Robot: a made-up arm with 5 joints.
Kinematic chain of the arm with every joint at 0, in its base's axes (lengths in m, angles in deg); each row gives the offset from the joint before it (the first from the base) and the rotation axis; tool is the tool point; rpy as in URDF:
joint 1: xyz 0.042 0 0.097 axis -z
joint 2: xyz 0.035 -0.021 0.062 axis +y
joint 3: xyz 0.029 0 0.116 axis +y
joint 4: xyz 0.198 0 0.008 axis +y
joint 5: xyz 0.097 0.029 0 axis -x
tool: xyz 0 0 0 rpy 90 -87.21 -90
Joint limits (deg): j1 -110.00..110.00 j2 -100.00..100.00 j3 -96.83..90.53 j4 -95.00..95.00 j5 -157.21..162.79
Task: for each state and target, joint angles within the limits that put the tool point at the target. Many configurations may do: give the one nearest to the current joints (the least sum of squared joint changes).
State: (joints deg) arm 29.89 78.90 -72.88 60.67 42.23
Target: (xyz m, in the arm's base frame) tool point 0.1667 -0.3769 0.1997
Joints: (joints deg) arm 72.85 60.74 -82.49 69.20 42.23
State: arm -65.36 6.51 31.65 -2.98 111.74
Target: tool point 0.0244 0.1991 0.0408
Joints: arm -92.76 -13.21 62.46 24.15 111.74
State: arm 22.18 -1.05 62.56 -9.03 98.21
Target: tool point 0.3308 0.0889 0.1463
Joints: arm -15.59 -11.76 44.76 -14.34 98.21
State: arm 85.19 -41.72 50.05 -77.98 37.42
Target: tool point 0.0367 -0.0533 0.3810
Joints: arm 104.27 -80.77 55.84 -95.00 37.42
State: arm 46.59 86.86 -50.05 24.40 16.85
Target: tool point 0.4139 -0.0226 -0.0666
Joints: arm 4.71 94.33 -57.49 14.38 16.85
